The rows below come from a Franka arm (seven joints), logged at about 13 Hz.
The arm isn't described. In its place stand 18 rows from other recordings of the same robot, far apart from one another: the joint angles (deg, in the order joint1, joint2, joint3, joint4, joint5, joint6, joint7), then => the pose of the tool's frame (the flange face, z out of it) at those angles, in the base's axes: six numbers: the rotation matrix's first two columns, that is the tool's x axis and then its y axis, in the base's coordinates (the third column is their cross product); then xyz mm.
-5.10 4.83 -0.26 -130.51 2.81 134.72 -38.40 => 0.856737, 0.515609, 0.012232, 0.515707, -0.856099, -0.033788, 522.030, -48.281, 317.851
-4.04 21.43 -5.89 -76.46 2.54 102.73 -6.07 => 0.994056, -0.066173, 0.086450, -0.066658, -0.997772, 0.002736, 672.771, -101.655, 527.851
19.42 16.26 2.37 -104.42 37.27 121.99 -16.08 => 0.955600, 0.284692, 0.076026, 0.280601, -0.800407, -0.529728, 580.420, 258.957, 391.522
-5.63 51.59 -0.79 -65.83 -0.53 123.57 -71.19 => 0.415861, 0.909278, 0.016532, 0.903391, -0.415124, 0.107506, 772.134, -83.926, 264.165
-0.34 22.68 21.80 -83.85 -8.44 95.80 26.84 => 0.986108, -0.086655, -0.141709, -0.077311, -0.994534, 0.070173, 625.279, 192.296, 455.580
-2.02 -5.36 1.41 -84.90 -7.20 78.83 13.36 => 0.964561, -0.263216, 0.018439, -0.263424, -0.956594, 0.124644, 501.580, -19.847, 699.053
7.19 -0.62 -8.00 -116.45 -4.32 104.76 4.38 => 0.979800, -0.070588, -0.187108, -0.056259, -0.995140, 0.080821, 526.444, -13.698, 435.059
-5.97 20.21 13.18 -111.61 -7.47 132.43 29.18 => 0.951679, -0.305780, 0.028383, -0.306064, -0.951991, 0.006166, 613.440, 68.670, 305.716
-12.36 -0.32 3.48 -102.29 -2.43 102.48 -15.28 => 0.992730, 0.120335, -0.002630, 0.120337, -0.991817, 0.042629, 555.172, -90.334, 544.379
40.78 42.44 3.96 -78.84 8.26 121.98 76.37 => 0.789941, -0.591152, -0.162887, -0.604458, -0.795377, -0.044799, 524.978, 514.135, 277.363
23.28 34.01 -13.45 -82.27 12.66 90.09 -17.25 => 0.820314, 0.421571, -0.386475, 0.375332, -0.906706, -0.192382, 639.680, 159.918, 325.670
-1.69 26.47 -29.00 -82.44 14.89 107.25 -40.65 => 0.988157, 0.147301, 0.042996, 0.147680, -0.989019, -0.005745, 626.141, -281.100, 453.620
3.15 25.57 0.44 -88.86 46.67 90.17 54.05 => 0.325201, -0.535091, -0.779694, -0.887793, -0.456719, -0.056850, 638.641, 117.170, 395.793
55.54 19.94 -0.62 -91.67 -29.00 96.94 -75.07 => -0.659494, 0.554479, -0.507563, 0.698613, 0.701360, -0.141543, 402.370, 493.602, 422.726
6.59 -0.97 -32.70 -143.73 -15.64 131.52 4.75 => 0.919804, -0.339193, -0.197251, -0.308488, -0.935791, 0.170675, 393.790, -198.884, 271.724
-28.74 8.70 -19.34 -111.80 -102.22 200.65 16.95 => 0.539169, 0.817071, 0.204186, 0.375287, -0.450131, 0.810272, 458.904, -323.426, 450.705
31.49 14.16 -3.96 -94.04 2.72 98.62 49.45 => 0.913332, -0.386150, -0.129276, -0.374181, -0.921080, 0.107706, 543.325, 291.990, 457.856
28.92 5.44 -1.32 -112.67 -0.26 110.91 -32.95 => 0.484163, 0.868222, -0.108522, 0.868278, -0.492065, -0.062968, 499.460, 261.027, 414.426
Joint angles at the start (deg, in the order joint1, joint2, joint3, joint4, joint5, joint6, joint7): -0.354, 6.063, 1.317, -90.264, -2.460, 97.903, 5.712
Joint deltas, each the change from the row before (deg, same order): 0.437, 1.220, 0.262, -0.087, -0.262, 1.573, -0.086; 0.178, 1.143, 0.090, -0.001, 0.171, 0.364, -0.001; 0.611, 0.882, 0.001, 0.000, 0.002, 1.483, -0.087; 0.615, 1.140, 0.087, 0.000, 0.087, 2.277, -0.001; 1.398, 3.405, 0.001, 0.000, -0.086, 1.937, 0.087; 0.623, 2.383, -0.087, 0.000, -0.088, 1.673, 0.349; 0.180, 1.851, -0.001, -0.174, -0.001, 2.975, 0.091; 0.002, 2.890, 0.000, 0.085, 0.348, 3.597, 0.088; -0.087, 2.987, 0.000, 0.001, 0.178, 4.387, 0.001; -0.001, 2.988, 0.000, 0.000, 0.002, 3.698, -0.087; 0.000, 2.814, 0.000, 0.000, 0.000, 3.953, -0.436; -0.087, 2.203, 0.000, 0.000, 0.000, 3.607, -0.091
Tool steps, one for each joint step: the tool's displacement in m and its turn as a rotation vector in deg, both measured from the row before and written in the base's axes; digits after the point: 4 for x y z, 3 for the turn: 0.0077, 0.0069, -0.0110, -0.187, -0.267, 0.881; 0.0051, 0.0031, -0.0116, 0.192, 0.786, 0.259; 0.0058, 0.0068, -0.0071, 0.059, -0.595, 0.757; 0.0079, 0.0081, -0.0087, 0.208, -1.127, 0.773; 0.0136, 0.0161, -0.0344, -0.060, 1.464, 1.401; 0.0091, 0.0067, -0.0241, -0.071, 0.695, 0.274; 0.0092, 0.0030, -0.0179, 0.179, -0.939, 0.195; 0.0123, 0.0017, -0.0270, 0.533, -0.747, -0.096; 0.0122, 0.0004, -0.0281, 0.435, -1.366, -0.051; 0.0093, 0.0010, -0.0297, 0.196, -0.693, 0.161; 0.0081, 0.0009, -0.0275, 0.203, -1.118, 0.507; 0.0063, -0.0003, -0.0208, 0.236, -1.387, 0.063
